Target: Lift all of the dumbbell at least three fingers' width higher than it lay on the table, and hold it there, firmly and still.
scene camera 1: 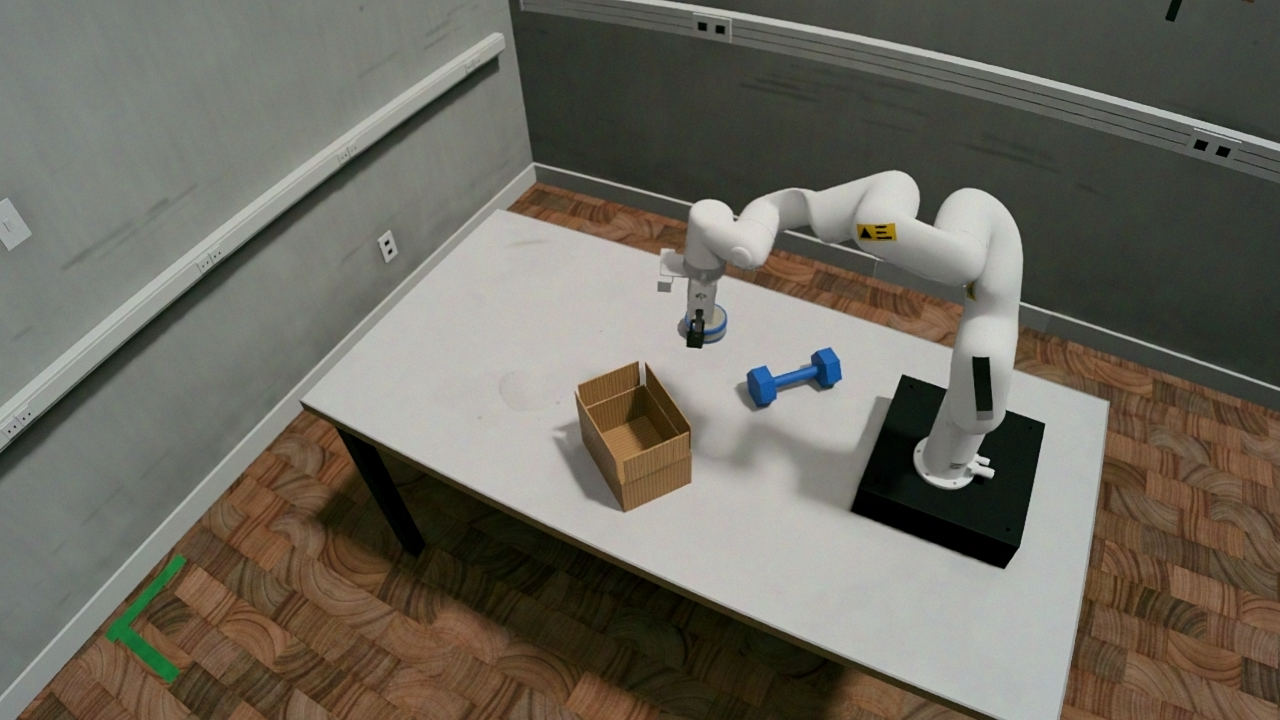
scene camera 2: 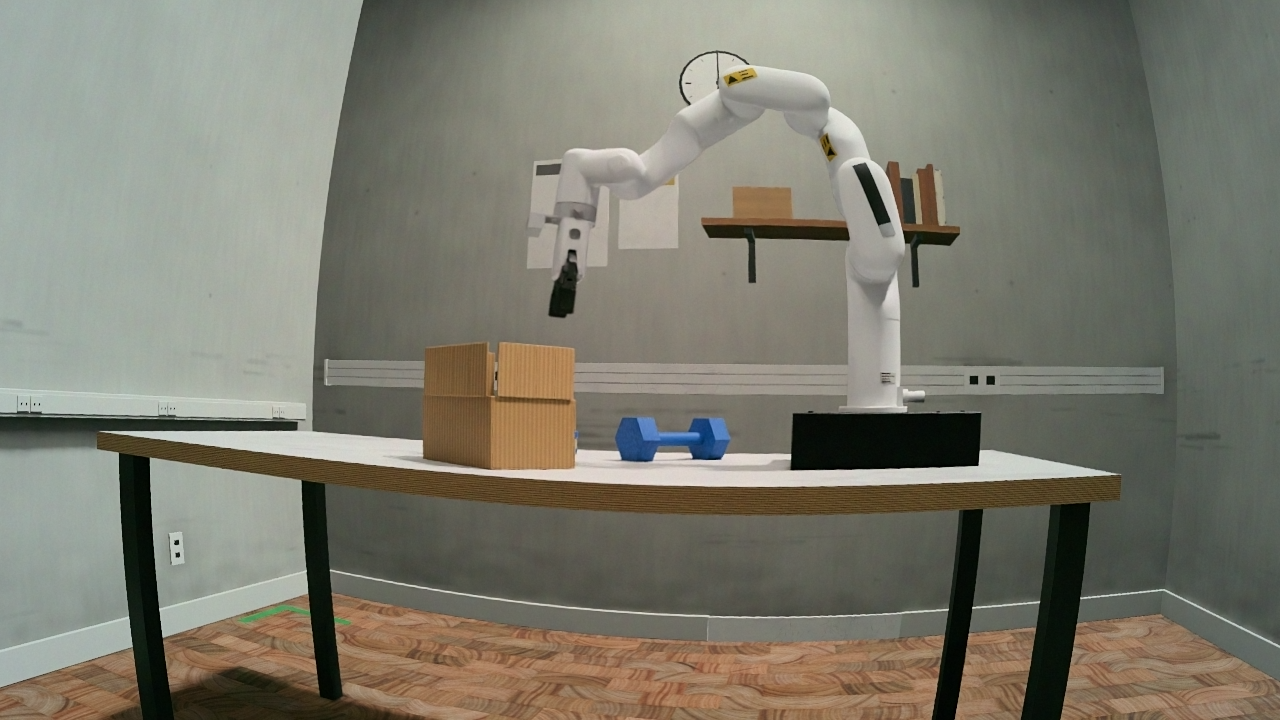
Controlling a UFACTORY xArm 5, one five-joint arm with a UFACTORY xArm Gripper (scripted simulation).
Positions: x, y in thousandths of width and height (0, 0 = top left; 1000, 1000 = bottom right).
Labels:
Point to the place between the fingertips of the gripper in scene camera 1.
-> At 543, 458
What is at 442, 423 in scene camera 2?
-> The gripper.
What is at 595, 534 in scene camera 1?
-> A blue dumbbell.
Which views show the cardboard box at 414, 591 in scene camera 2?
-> Scene camera 1 and scene camera 2: all of them.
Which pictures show the blue dumbbell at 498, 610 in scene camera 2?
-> Scene camera 1 and scene camera 2: all of them.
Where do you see a cardboard box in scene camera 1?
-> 495, 603

